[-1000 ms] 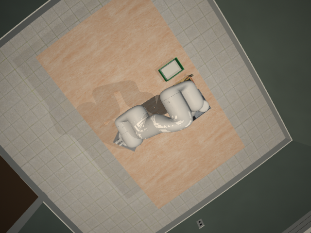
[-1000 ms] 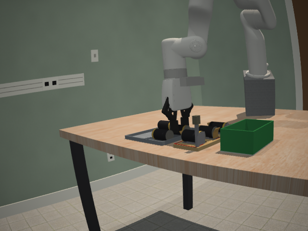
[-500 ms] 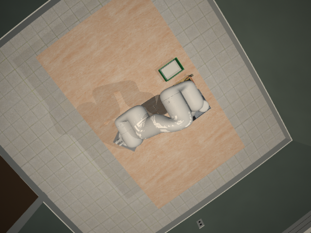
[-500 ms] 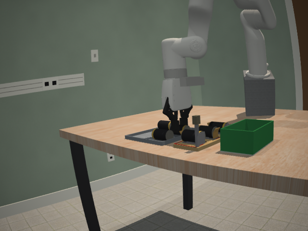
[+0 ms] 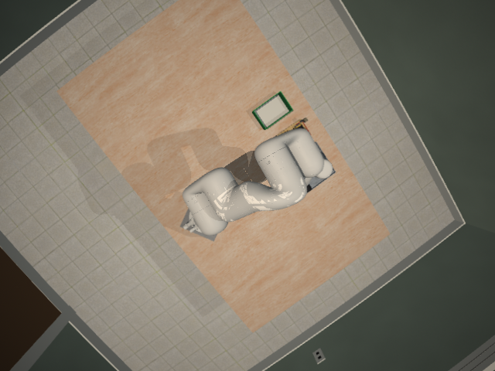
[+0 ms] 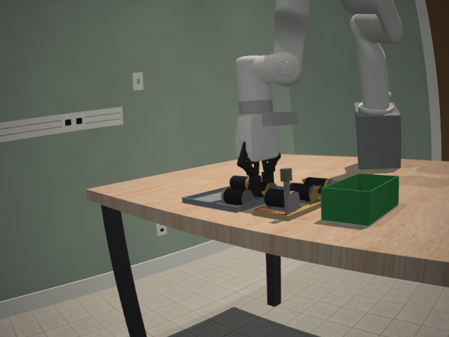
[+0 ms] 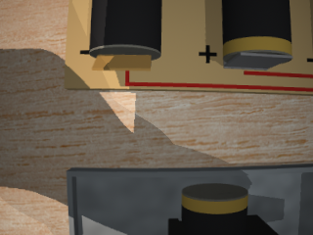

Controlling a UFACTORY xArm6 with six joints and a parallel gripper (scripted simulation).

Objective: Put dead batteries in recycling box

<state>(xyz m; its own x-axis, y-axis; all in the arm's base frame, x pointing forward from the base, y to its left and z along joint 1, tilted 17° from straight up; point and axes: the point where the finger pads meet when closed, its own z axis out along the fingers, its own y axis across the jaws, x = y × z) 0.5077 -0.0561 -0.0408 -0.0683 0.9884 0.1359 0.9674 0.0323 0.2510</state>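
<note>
The green recycling box is 10 mm ahead of my hand, 280 mm to the left of it and 20 mm below it. Round my hand: grey tray 20 mm ahead, 50 mm to the right, 30 mm below.
</note>
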